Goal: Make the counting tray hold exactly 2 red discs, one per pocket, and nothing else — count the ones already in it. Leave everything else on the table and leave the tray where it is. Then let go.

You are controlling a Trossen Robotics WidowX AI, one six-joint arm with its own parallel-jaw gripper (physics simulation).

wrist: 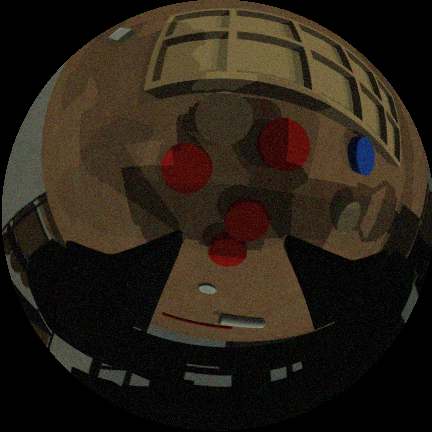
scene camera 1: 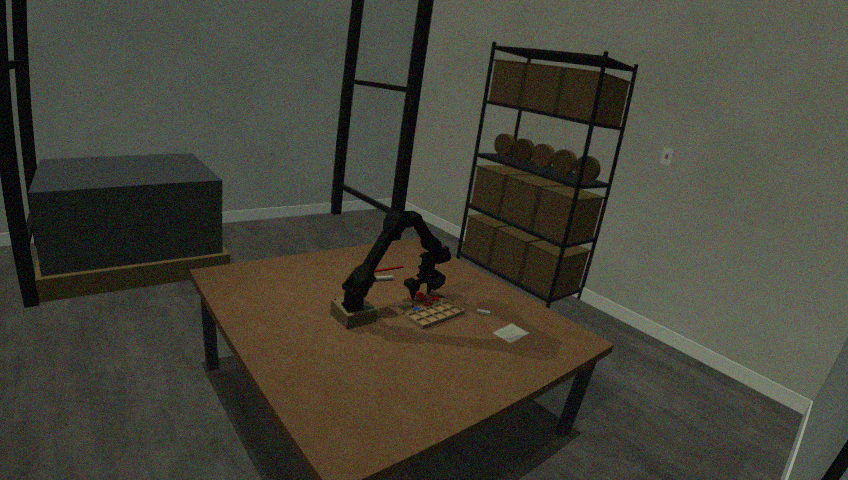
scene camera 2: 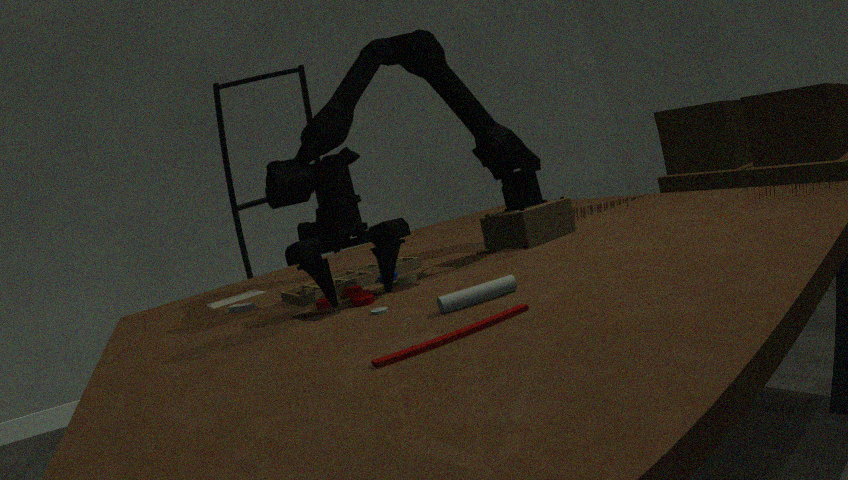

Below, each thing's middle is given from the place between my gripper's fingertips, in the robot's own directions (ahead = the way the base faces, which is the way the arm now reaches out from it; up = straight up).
The blue disc (wrist: 360, 153) lies 8 cm behind my hand and 11 cm to the right of it. Also, from my hand: red rod (scene camera 2: 429, 345) (1 cm behind, 29 cm to the left); then counting tray (scene camera 1: 438, 313) (3 cm behind, 16 cm to the right, 1 cm above).
